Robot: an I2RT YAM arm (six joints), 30 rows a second.
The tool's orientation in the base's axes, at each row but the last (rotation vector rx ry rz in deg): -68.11 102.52 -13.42; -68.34 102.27 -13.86; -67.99 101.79 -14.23; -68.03 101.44 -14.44; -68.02 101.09 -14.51; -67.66 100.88 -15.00; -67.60 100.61 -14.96; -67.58 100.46 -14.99; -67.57 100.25 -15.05; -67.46 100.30 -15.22; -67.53 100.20 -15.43
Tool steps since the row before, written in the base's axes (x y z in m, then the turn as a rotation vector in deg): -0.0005 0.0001 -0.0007 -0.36 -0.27 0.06; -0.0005 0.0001 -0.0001 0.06 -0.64 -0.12; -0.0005 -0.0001 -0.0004 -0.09 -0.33 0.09; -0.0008 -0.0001 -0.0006 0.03 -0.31 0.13; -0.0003 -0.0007 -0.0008 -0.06 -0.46 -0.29; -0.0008 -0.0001 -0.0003 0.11 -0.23 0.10; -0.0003 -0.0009 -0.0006 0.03 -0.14 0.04; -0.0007 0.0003 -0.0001 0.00 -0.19 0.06; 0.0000 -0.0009 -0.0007 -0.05 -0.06 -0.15; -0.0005 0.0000 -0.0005 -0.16 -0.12 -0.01; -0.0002 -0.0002 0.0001 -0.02 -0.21 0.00
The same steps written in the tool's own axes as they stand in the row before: 0.0004 0.0008 0.0000 0.21 0.05 -0.40; 0.0000 0.0004 -0.0003 0.58 -0.29 -0.09; 0.0004 0.0005 -0.0002 0.22 -0.17 -0.22; 0.0005 0.0008 -0.0004 0.17 -0.25 -0.14; 0.0011 0.0003 0.0000 0.55 -0.02 -0.04; 0.0003 0.0006 -0.0005 0.12 -0.24 -0.03; 0.0011 0.0001 -0.0002 0.09 -0.11 -0.04; -0.0001 0.0006 -0.0004 0.12 -0.13 -0.09; 0.0011 0.0000 0.0001 0.14 0.09 0.02; 0.0003 0.0006 -0.0002 0.11 0.04 -0.16; 0.0001 0.0000 -0.0003 0.17 -0.09 -0.08
